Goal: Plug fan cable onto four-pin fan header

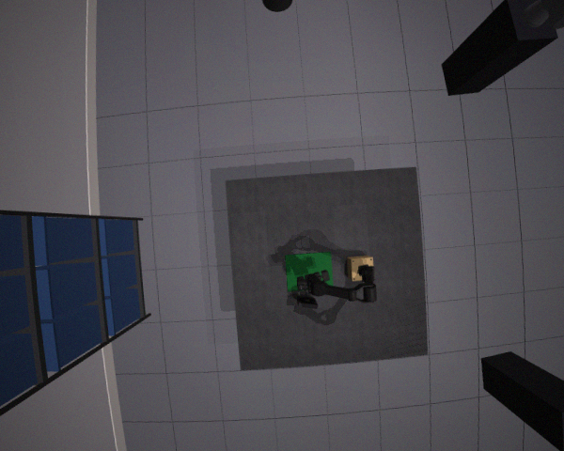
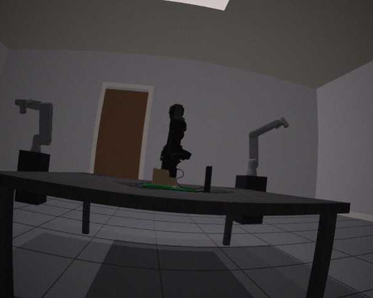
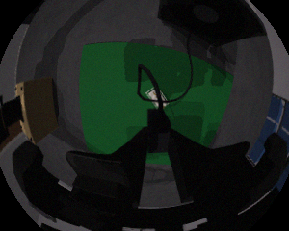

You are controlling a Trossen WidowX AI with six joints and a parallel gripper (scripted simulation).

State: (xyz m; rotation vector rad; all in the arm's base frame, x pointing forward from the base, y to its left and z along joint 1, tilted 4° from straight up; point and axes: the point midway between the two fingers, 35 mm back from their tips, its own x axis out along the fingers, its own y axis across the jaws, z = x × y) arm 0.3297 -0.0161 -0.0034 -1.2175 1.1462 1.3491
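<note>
Right now the white fan header is 60 mm below my gripper tip, 30 mm to the left of it and 10 mm ahead of it. Round my gripper tip: green circuit board: 80 mm below, 10 mm to the right; then black fan: 160 mm to the left, 50 mm ahead; then black fan plug: 10 mm to the left, 10 mm above.
</note>
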